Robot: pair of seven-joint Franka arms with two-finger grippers.
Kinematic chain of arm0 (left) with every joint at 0, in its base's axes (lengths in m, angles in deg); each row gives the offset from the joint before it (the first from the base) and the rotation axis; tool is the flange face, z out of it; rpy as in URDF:
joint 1: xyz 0 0 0.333 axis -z
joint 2: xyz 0 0 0 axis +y
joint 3: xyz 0 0 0.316 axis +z
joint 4: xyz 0.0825 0 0 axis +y
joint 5: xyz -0.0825 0 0.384 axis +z
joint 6: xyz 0 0 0 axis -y
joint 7: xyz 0.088 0 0 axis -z
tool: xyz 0 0 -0.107 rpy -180 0 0
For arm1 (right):
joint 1: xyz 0 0 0.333 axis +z
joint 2: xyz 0 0 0 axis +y
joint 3: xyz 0 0 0.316 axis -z
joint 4: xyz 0.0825 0 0 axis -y
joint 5: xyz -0.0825 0 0.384 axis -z
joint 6: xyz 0 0 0 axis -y
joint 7: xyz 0.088 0 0 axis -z
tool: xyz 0 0 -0.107 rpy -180 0 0
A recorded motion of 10 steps. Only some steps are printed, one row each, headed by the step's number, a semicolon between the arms.
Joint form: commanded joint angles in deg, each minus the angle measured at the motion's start. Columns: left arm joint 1, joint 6, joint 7, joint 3, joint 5, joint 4, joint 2; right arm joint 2, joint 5, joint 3, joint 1, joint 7, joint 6, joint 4.
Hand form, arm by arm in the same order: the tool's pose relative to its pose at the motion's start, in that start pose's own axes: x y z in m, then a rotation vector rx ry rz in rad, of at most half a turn. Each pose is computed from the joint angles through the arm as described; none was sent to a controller.
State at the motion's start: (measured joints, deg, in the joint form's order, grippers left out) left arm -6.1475 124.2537 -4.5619 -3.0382 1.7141 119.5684 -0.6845; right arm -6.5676 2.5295 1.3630 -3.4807 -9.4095 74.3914 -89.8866
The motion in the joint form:
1: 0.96 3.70 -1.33 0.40 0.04 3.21 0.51; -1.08 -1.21 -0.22 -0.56 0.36 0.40 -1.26
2: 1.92 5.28 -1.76 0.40 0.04 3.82 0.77; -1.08 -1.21 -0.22 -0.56 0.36 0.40 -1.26
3: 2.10 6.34 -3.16 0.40 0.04 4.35 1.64; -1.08 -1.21 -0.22 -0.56 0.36 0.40 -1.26
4: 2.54 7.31 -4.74 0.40 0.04 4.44 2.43; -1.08 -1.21 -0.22 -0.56 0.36 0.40 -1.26
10: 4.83 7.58 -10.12 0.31 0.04 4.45 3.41; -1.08 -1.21 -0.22 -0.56 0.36 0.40 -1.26
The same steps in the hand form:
1: -0.0081 0.0057 0.0241 -0.0020 -0.0002 -0.0115; -0.0051 -0.0007 0.0010 0.0203 0.0070 0.0064
2: -0.0087 0.0150 0.0286 -0.0054 0.0123 -0.0020; -0.0051 -0.0007 0.0010 0.0203 0.0070 0.0064
3: -0.0093 0.0170 0.0394 -0.0063 0.0063 -0.0228; -0.0051 -0.0007 0.0010 0.0203 0.0070 0.0064
4: -0.0083 0.0216 0.0460 -0.0083 0.0078 -0.0425; -0.0051 -0.0007 0.0010 0.0203 0.0070 0.0064
10: -0.0105 0.0446 0.0545 -0.0114 -0.0047 -0.0947; -0.0051 -0.0007 0.0010 0.0203 0.0070 0.0064

